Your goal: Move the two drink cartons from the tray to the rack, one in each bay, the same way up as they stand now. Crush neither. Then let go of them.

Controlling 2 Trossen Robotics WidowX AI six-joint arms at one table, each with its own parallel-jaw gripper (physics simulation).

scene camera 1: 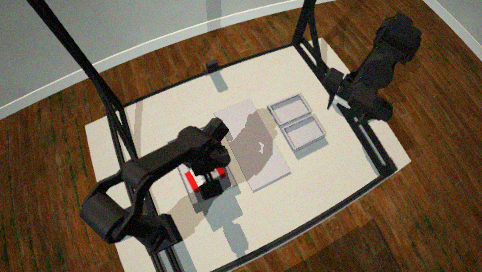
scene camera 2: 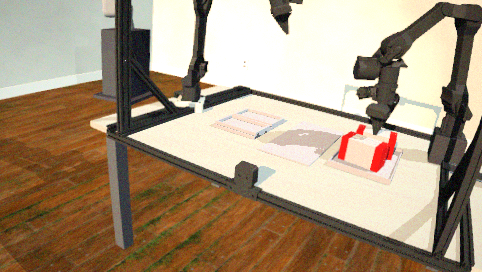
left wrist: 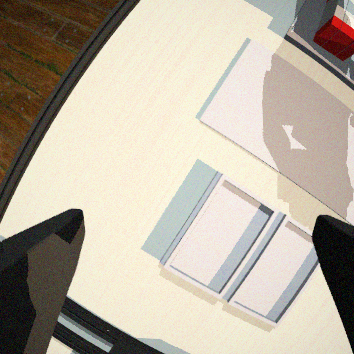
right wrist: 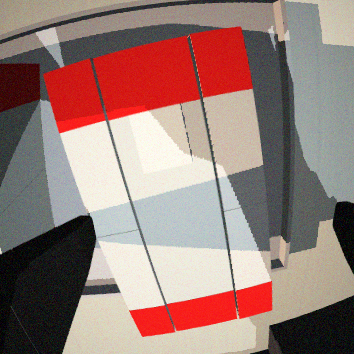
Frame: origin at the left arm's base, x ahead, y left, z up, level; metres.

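Seen in the pictures: left gripper, fingertip midpoint: (scene camera 1: 341,117) (scene camera 2: 286,33) (left wrist: 203,225); right gripper, fingertip midpoint: (scene camera 1: 205,176) (scene camera 2: 378,129) (left wrist: 349,3) (right wrist: 218,222); left arm's base, link origin: (scene camera 1: 344,93) (scene camera 2: 190,99); right arm's base, link origin: (scene camera 1: 156,234) (scene camera 2: 450,133).
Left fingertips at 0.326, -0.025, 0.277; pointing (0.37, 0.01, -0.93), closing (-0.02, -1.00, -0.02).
Pixels of each thing's top centre, then the offset from my left fingertips to it, as dx, dy, dz. "spot": a spot on its surface instead. Level surfaces: height alone.
- red-and-white carton, top centre: (right wrist: 183,221) (scene camera 2: 377,131) (scene camera 1: 204,173) +0.285, -0.265, -0.238
- tray, top centre: (right wrist: 69,179) (scene camera 2: 369,154) (scene camera 1: 200,162) +0.254, -0.313, -0.297
- two-bay rack, top centre: (left wrist: 253,258) (scene camera 2: 251,119) (scene camera 1: 297,119) -0.096, -0.100, -0.293
- flat pale board, surface height: dz -0.309
- small dark block, surface spot: (scene camera 2: 246,173) (scene camera 1: 209,63) spot: -0.113, -0.538, -0.272
One red-and-white carton (scene camera 1: 191,181) (scene camera 2: 392,142) (left wrist: 337,40) (right wrist: 165,175) sits slightly turned in the tray (scene camera 2: 356,172) (right wrist: 285,150). The other carton (scene camera 2: 359,150) (right wrist: 19,85) is beside it, nearer scene camera 2. My right gripper (scene camera 1: 211,187) (scene camera 2: 377,131) (right wrist: 218,222) is open and empty, low over the turned carton. Its fingers show at either side of that carton in the right wrist view. The arm hides part of the cartons in scene camera 1. The two-bay rack (scene camera 1: 296,120) (scene camera 2: 235,131) (left wrist: 251,257) is empty. My left gripper (scene camera 1: 330,103) (scene camera 2: 286,30) (left wrist: 203,225) is open and empty, high near the rack.
A flat pale board (scene camera 1: 270,177) (scene camera 2: 312,159) (left wrist: 230,95) lies between tray and rack. A small dark block (scene camera 1: 212,66) (scene camera 2: 246,173) is at the table's edge. Dark frame posts rise beside both arms, and a dark rail borders the table.
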